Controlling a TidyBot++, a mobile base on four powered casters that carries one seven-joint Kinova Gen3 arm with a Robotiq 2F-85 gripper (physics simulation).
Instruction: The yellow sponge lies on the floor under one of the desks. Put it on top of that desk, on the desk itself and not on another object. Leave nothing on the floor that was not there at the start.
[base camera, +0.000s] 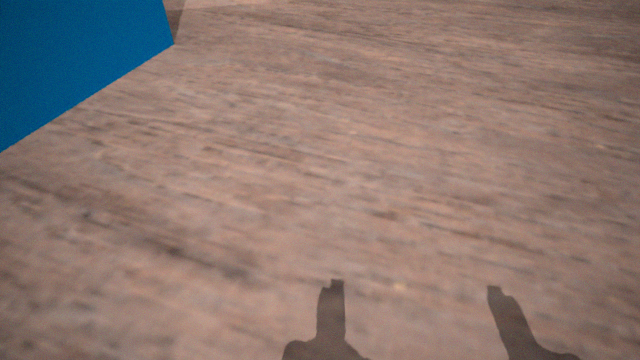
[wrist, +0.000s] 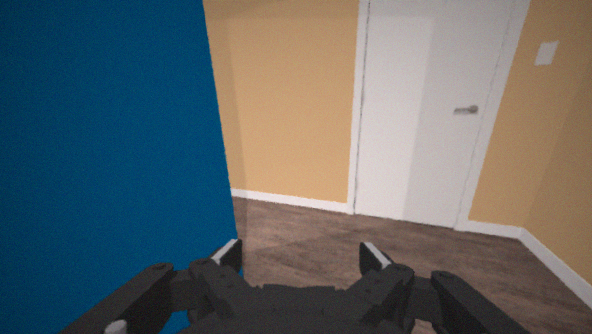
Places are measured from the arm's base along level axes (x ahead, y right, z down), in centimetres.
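Pixels of known places: gripper, fingertip midpoint: (wrist: 300, 254).
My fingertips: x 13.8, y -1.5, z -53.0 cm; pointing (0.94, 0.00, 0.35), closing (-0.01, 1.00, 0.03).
Behind a point stands the place of what it marks.
My gripper (wrist: 300, 254) {y -1.5, x 13.8, z -53.0 cm} is open and empty at the bottom of the wrist view, held above the floor. In the base camera view its shadow falls on the floor, with two separate finger shapes. The yellow sponge does not show in either view. No desk can be made out for certain.
A large flat blue panel (base camera: 75, 55) {y -45.7, x 71.6, z 32.0 cm} (wrist: 110, 130) {y -51.2, x 54.7, z -56.9 cm} stands upright on the left, close by. A white door (wrist: 395, 115) {y 68.4, x 160.5, z -48.9 cm} with a lever handle (wrist: 466, 109) {y 105.6, x 143.6, z -52.8 cm} is set in the yellow wall (wrist: 290, 100) {y -10.8, x 188.0, z -61.6 cm} ahead. A room corner is at the right. The wooden floor (base camera: 350, 150) {y 2.7, x 55.8, z 39.7 cm} (wrist: 300, 240) {y -4.2, x 131.9, z 39.7 cm} runs to the door.
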